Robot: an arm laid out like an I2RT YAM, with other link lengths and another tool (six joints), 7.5 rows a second.
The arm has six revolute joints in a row. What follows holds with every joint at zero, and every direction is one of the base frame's. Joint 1 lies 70.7 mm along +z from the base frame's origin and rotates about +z. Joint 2 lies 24.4 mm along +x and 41.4 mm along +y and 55.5 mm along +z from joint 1 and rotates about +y. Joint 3 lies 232.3 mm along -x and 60.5 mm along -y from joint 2 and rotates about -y. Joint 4 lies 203.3 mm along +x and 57.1 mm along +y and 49.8 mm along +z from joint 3 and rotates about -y. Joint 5 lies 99.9 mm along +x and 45.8 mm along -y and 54.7 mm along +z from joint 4 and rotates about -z. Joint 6 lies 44.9 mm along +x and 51.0 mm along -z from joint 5 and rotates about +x. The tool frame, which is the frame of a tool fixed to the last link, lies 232.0 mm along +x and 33.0 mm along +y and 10.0 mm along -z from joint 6; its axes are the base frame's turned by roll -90.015, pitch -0.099 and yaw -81.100 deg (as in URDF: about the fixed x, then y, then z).
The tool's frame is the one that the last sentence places.
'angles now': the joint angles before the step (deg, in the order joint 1, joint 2, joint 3, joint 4, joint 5, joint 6). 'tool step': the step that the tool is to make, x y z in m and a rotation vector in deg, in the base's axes. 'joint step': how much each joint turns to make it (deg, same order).
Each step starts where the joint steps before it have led.
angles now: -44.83 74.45 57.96 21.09 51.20 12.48
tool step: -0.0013 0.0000 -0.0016 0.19 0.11 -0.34
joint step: 0.06 0.04 -0.04 -0.17 0.40 0.04
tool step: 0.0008 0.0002 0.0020 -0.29 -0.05 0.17
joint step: 0.02 0.00 -0.05 0.49 -0.17 -0.25
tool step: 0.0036 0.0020 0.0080 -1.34 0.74 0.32
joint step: 0.51 0.21 -0.50 2.99 0.03 -2.38
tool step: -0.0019 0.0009 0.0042 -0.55 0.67 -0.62
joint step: 0.24 0.11 -0.02 1.27 0.74 -1.57
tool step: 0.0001 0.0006 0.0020 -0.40 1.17 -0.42
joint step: 0.31 0.33 -0.20 1.52 0.56 -1.96
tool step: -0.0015 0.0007 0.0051 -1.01 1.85 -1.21
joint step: 0.53 0.93 -0.42 3.79 1.35 -3.84
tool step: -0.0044 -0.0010 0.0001 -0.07 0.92 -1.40
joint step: 0.09 0.70 0.07 1.39 1.31 -1.69
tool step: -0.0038 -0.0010 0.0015 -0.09 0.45 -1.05
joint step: -0.05 0.49 0.36 0.73 0.90 -1.04
